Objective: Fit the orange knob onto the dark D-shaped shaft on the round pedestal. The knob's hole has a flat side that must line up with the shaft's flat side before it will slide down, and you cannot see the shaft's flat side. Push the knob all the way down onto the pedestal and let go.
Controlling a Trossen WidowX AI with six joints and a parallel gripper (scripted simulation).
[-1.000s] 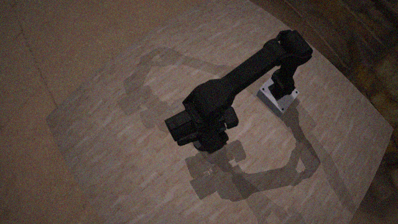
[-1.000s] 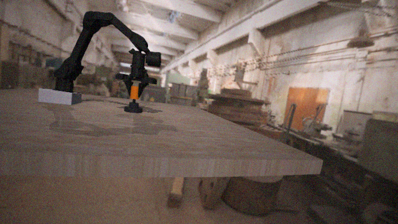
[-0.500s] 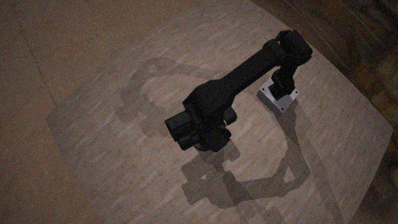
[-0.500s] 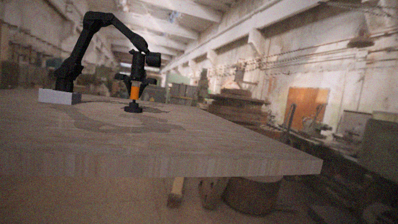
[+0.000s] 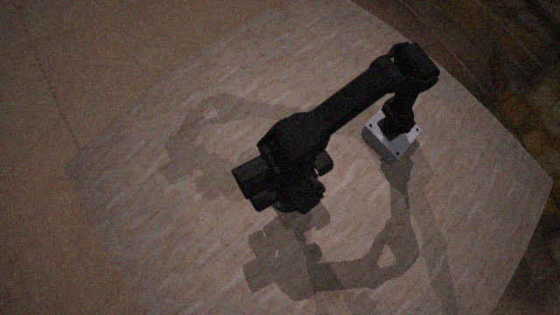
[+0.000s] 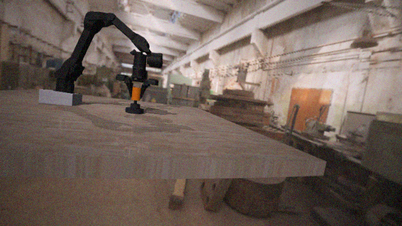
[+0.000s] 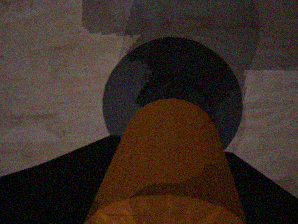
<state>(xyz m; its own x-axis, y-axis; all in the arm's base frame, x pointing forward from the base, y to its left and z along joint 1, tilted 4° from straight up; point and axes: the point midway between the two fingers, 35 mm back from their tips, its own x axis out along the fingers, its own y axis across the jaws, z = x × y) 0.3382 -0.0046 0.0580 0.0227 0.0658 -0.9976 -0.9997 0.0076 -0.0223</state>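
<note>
Right now the orange knob is 20 mm above my gripper tip. Round my gripper tip: dark pedestal (40 mm below).
</note>
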